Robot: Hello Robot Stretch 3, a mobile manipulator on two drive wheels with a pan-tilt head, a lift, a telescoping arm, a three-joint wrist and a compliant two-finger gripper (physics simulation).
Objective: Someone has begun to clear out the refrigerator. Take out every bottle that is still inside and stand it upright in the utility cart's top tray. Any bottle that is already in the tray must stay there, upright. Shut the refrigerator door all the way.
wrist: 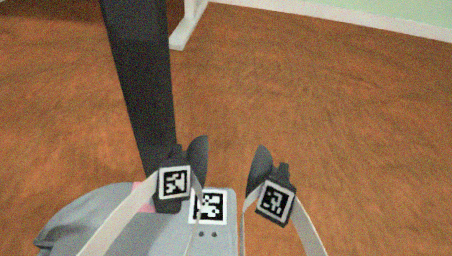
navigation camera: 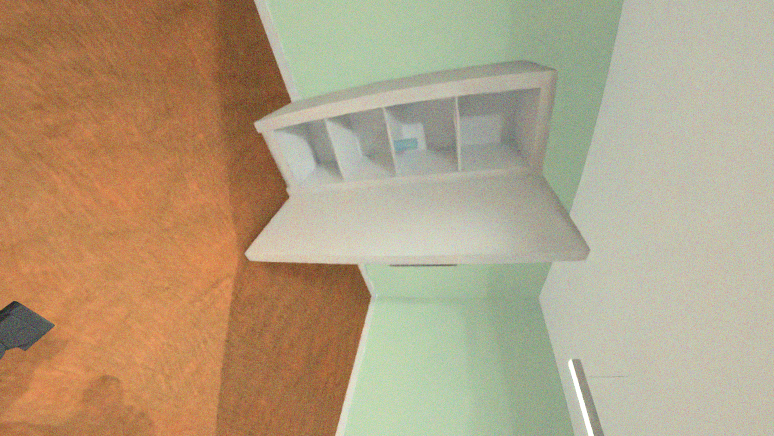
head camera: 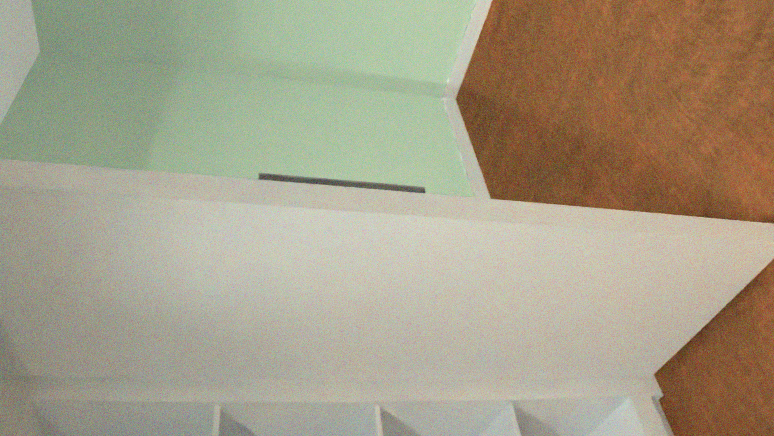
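The views from the head and navigation cameras are turned sideways. The white refrigerator stands with its door wide open. The dark door handle shows past the door's edge. In the navigation view a light-blue bottle is inside, in the third compartment counting from the floor. In the head view the shelf compartments are cut off at the lower edge. My gripper is open and empty in the wrist view, over my grey base, away from the refrigerator. The utility cart and its tray do not show.
Green walls meet in a corner beyond the door. A white foot of furniture stands on the brown floor. My black mast rises beside the gripper. A dark part of my robot shows at the left edge. A ceiling lamp is lit.
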